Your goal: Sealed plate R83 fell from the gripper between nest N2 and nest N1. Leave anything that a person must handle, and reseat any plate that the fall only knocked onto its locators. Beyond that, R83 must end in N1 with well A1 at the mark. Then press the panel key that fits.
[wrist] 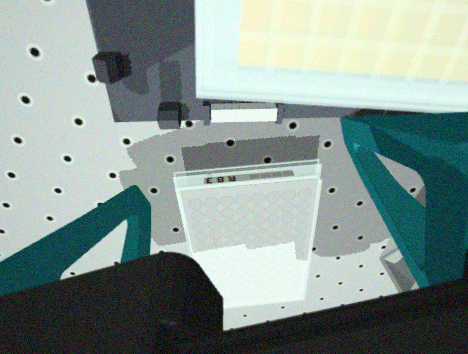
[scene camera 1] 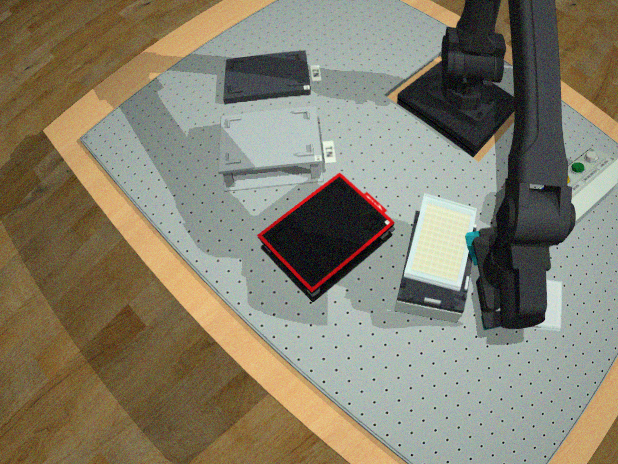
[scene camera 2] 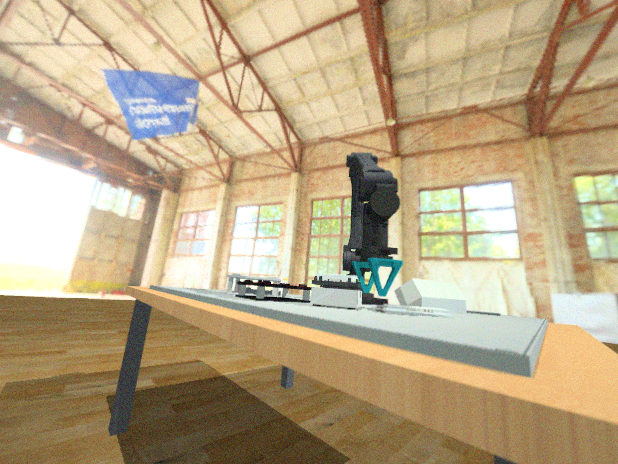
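Pixels of known places: gripper, fingertip midpoint: [wrist: 236,164] [scene camera 1: 484,294] [scene camera 2: 373,294]; arm's base, link origin: [scene camera 1: 461,100].
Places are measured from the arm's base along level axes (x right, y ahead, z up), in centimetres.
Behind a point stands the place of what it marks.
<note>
Sealed plate R83 [scene camera 1: 553,306] @[x -34.8, y 25.2, z -0.7 cm] [scene camera 2: 420,310] @[x -32.7, y 30.6, z -1.1 cm] [wrist: 252,220] @[x -27.7, y 28.5, z -0.7 cm] is a clear, pale plate lying on the pegboard, partly under the arm in scene camera 1. Its R83 label faces the wrist camera upside down. The well A1 mark cannot be made out. My gripper [scene camera 2: 375,293] @[x -23.3, y 31.9, z 1.3 cm] [wrist: 236,164] @[x -23.3, y 31.9, z 1.3 cm] is open and empty above the pegboard, its teal fingers apart across R83's label end in the wrist view. A grey raised nest [scene camera 1: 270,140] @[x 18.2, y 32.5, z 3.8 cm] bears a tag that seems to read N1. A dark nest [scene camera 1: 266,75] @[x 33.0, y 18.6, z -0.5 cm] stands behind it; its tag is hard to read.
A yellow-welled plate [scene camera 1: 441,243] @[x -13.7, y 31.6, z 5.5 cm] [wrist: 350,40] @[x -17.0, y 32.4, z 5.3 cm] sits off-centre on a dark nest [scene camera 1: 430,294] @[x -16.7, y 38.0, z 3.3 cm] [wrist: 145,30] @[x -19.2, y 36.9, z 3.4 cm], locators showing beside it. A red-edged black nest [scene camera 1: 326,232] @[x 1.3, y 39.0, z 1.9 cm] stands left of it. The key panel [scene camera 1: 592,192] @[x -31.1, y 4.1, z 4.1 cm] [scene camera 2: 440,299] @[x -31.3, y 8.3, z 1.3 cm] has a green key [scene camera 1: 578,167] @[x -26.5, y 1.9, z 5.0 cm] and a pale key [scene camera 1: 591,156] @[x -27.8, y -2.8, z 5.0 cm].
</note>
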